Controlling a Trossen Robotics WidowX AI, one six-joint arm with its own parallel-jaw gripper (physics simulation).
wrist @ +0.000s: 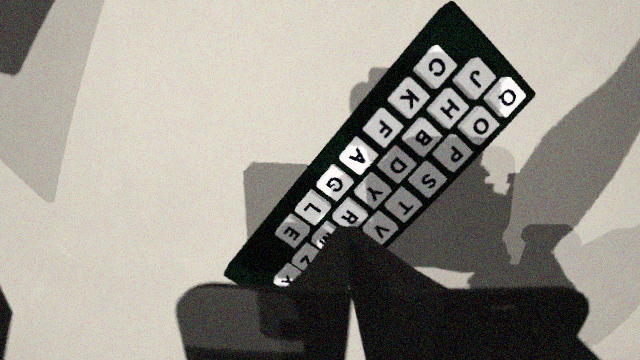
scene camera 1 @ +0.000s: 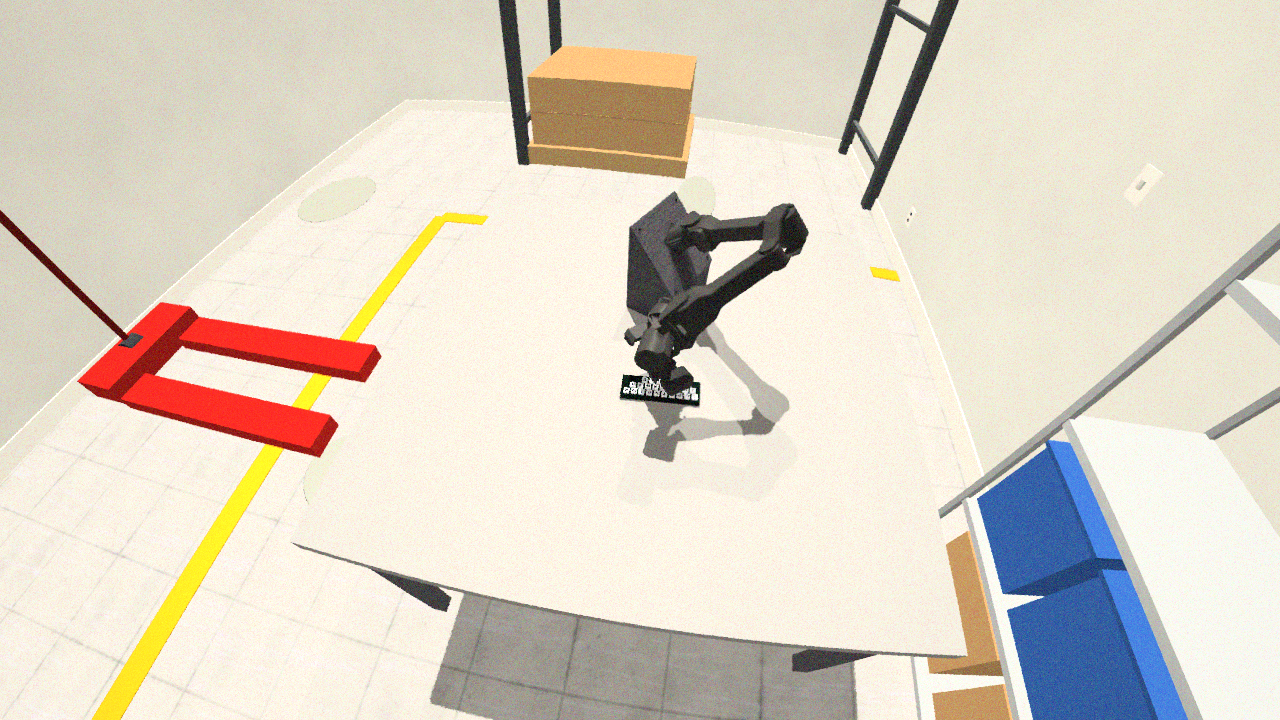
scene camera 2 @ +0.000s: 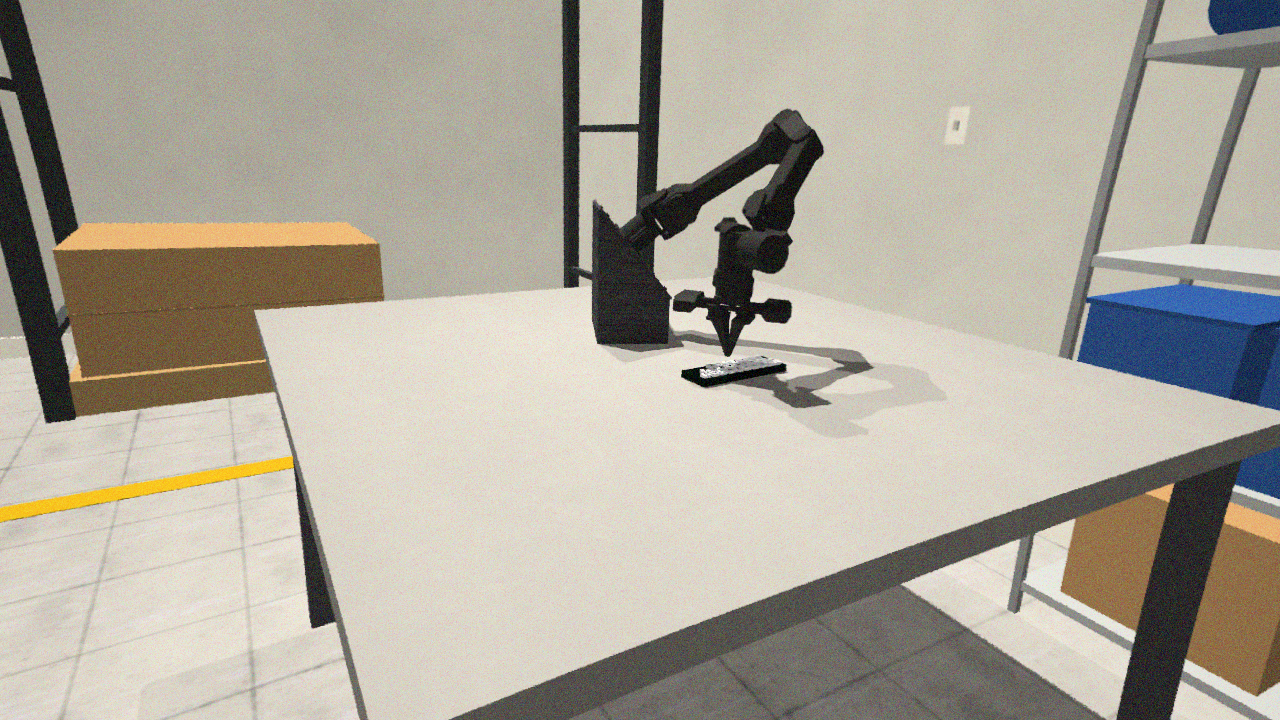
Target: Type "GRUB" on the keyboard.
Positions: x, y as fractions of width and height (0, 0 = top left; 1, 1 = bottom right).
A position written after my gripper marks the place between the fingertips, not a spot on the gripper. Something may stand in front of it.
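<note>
Visible here: my gripper (scene camera 2: 0.57, 0.50), (wrist: 0.54, 0.65), together with a black keyboard (wrist: 0.70, 0.14).
</note>
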